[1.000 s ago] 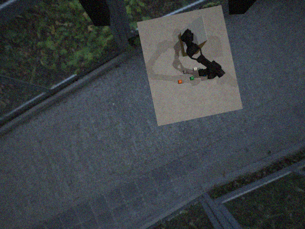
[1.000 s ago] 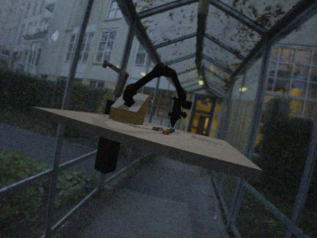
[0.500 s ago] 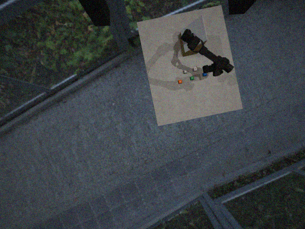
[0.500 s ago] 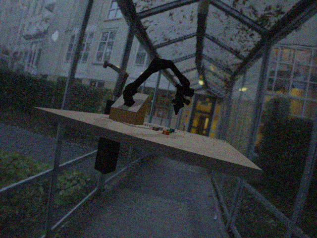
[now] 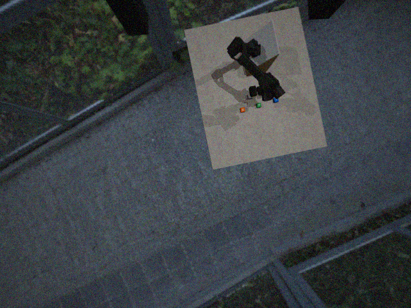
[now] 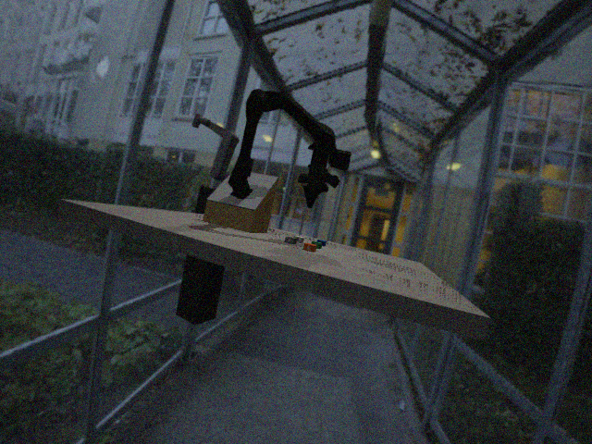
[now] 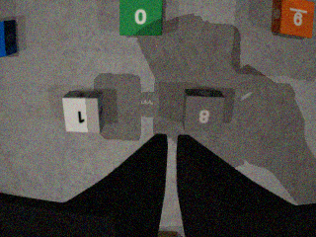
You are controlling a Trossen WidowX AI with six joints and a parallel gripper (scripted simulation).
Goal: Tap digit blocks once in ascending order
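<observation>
My gripper tip is now 3 cm past the grey block, 4 cm to the left of it and 12 cm above it. From my gripper tip the other things lie so: white block (5 cm behind, 7 cm to the left, 12 cm below); green block (4 cm ahead, 3 cm to the left, 12 cm below); orange block (7 cm ahead, 10 cm to the right, 12 cm below).
</observation>
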